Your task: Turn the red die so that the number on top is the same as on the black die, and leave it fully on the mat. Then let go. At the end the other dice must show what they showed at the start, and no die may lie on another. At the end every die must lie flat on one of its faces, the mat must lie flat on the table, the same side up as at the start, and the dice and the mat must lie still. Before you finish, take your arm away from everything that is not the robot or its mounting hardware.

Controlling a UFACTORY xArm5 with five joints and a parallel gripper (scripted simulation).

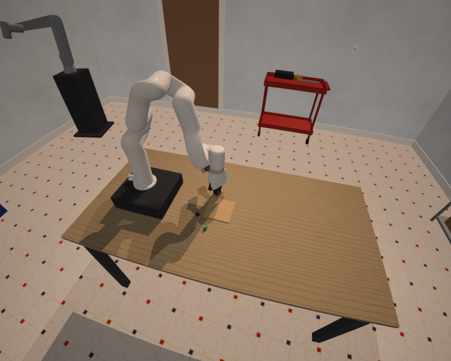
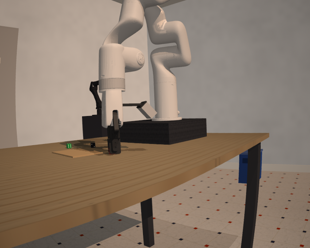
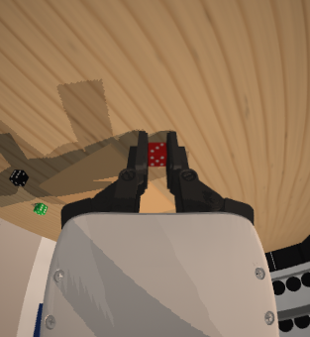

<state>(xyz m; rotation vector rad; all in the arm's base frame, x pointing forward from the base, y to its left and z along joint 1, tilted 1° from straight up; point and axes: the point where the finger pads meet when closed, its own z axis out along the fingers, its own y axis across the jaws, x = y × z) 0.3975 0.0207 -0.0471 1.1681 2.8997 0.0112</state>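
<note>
The tan mat is 2 cm ahead of my hand, 11 cm to the right of it and 2 cm below it. Also, from my hand: black die 9 cm behind, 16 cm to the right, 1 cm below; then green die 4 cm behind, 24 cm to the right, 1 cm below; then red die 1 cm below.
</note>
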